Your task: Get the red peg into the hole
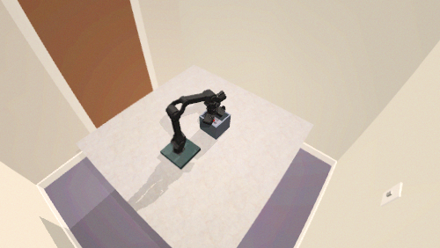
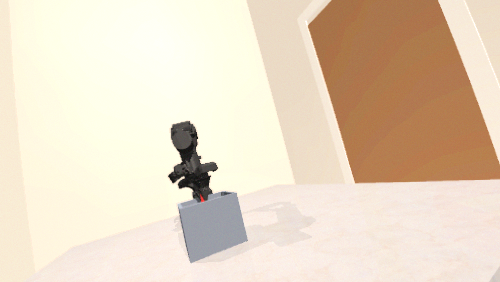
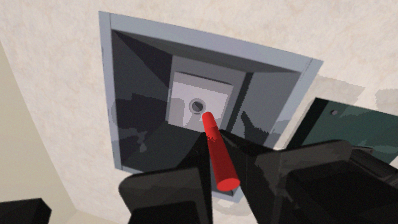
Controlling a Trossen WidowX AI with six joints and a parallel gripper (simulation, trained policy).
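Right now the red peg is 1 cm above my gripper tip. Round my gripper tip: pale grey plate 3 cm ahead, 1 cm to the right, 8 cm below.
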